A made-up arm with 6 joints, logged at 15 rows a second.
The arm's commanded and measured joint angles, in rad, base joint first. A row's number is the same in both.
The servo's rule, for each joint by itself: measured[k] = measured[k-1] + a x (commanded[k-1-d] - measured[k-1]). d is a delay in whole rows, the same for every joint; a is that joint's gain. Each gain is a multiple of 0.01, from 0.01 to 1. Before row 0 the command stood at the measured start. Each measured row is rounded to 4 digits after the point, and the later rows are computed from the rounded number. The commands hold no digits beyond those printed.
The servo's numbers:
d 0
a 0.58 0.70 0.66 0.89 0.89 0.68
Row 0, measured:
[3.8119 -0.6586 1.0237 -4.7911 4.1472 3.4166]
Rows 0 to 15, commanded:
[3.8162 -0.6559 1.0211 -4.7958 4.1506 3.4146]
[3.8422 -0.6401 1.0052 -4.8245 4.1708 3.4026]
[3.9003 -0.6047 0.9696 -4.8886 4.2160 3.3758]
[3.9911 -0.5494 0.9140 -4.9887 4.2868 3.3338]
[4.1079 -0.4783 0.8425 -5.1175 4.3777 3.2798]
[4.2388 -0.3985 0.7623 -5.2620 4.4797 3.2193]
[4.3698 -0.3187 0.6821 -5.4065 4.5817 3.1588]
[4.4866 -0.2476 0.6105 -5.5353 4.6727 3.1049]
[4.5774 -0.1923 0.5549 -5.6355 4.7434 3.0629]
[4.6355 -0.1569 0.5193 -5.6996 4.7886 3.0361]
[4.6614 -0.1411 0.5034 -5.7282 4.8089 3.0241]
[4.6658 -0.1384 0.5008 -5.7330 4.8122 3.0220]
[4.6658 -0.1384 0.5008 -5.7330 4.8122 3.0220]
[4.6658 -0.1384 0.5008 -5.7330 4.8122 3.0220]
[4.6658 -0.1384 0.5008 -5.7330 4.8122 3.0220]
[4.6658 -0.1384 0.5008 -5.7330 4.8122 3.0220]
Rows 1 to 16, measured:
[3.8144 -0.6567 1.0220 -4.7953 4.1502 3.4152]
[3.8305 -0.6451 1.0109 -4.8213 4.1685 3.4066]
[3.8710 -0.6168 0.9836 -4.8812 4.2108 3.3857]
[3.9407 -0.5696 0.9377 -4.9769 4.2784 3.3504]
[4.0377 -0.5057 0.8749 -5.1020 4.3668 3.3024]
[4.1543 -0.4307 0.8006 -5.2444 4.4673 3.2459]
[4.2793 -0.3523 0.7224 -5.3887 4.5691 3.1867]
[4.3995 -0.2790 0.6485 -5.5192 4.6613 3.1311]
[4.5027 -0.2183 0.5867 -5.6227 4.7344 3.0847]
[4.5797 -0.1753 0.5422 -5.6911 4.7826 3.0517]
[4.6271 -0.1514 0.5166 -5.7241 4.8060 3.0329]
[4.6495 -0.1423 0.5062 -5.7320 4.8115 3.0255]
[4.6590 -0.1396 0.5026 -5.7329 4.8121 3.0231]
[4.6629 -0.1388 0.5014 -5.7330 4.8122 3.0224]
[4.6646 -0.1385 0.5010 -5.7330 4.8122 3.0221]
[4.6653 -0.1384 0.5009 -5.7330 4.8122 3.0220]

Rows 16 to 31, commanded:
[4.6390 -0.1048 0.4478 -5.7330 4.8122 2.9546]
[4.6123 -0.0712 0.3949 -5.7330 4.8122 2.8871]
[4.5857 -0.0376 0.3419 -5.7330 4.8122 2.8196]
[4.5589 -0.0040 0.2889 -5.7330 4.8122 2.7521]
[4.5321 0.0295 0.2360 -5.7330 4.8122 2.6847]
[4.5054 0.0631 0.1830 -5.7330 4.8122 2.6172]
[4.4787 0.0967 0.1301 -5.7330 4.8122 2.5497]
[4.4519 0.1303 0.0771 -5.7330 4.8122 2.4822]
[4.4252 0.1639 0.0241 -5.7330 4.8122 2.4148]
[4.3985 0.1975 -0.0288 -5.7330 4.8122 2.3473]
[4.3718 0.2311 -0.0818 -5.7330 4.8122 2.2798]
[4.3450 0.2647 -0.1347 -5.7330 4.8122 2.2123]
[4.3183 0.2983 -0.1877 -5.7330 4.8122 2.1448]
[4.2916 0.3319 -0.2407 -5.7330 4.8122 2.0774]
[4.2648 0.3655 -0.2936 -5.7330 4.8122 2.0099]
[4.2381 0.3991 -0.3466 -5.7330 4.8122 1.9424]
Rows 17 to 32, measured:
[4.6500 -0.1149 0.4659 -5.7330 4.8122 2.9762]
[4.6281 -0.0843 0.4190 -5.7330 4.8122 2.9156]
[4.6035 -0.0516 0.3681 -5.7330 4.8122 2.8503]
[4.5776 -0.0183 0.3158 -5.7330 4.8122 2.7835]
[4.5512 0.0152 0.2631 -5.7330 4.8122 2.7163]
[4.5246 0.0487 0.2102 -5.7330 4.8122 2.6489]
[4.4980 0.0823 0.1573 -5.7330 4.8122 2.5814]
[4.4713 0.1159 0.1044 -5.7330 4.8122 2.5139]
[4.4446 0.1495 0.0514 -5.7330 4.8122 2.4465]
[4.4179 0.1831 -0.0015 -5.7330 4.8122 2.3790]
[4.3912 0.2167 -0.0545 -5.7330 4.8122 2.3115]
[4.3644 0.2503 -0.1074 -5.7330 4.8122 2.2440]
[4.3377 0.2839 -0.1604 -5.7330 4.8122 2.1765]
[4.3110 0.3175 -0.2134 -5.7330 4.8122 2.1091]
[4.2842 0.3511 -0.2663 -5.7330 4.8122 2.0416]
[4.2575 0.3847 -0.3193 -5.7330 4.8122 1.9741]

